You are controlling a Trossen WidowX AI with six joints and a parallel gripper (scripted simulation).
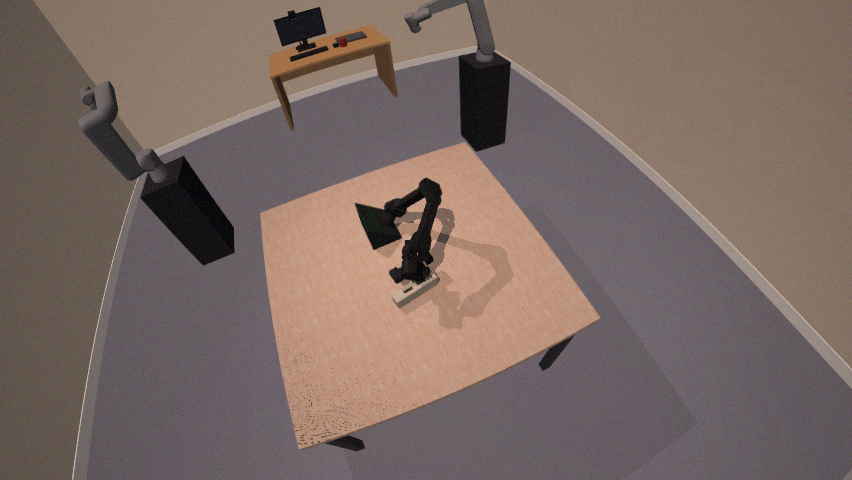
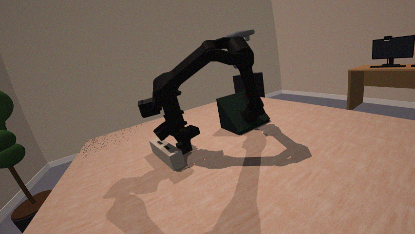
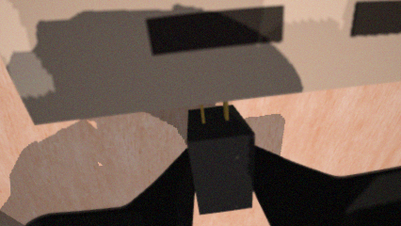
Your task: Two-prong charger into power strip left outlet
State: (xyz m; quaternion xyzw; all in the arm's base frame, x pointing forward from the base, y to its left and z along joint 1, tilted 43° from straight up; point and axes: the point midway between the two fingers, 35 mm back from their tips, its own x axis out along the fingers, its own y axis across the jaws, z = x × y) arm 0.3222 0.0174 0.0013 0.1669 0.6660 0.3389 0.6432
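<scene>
Right now the black two-prong charger is 2 cm ahead of my gripper tip and 1 cm above it.
</scene>
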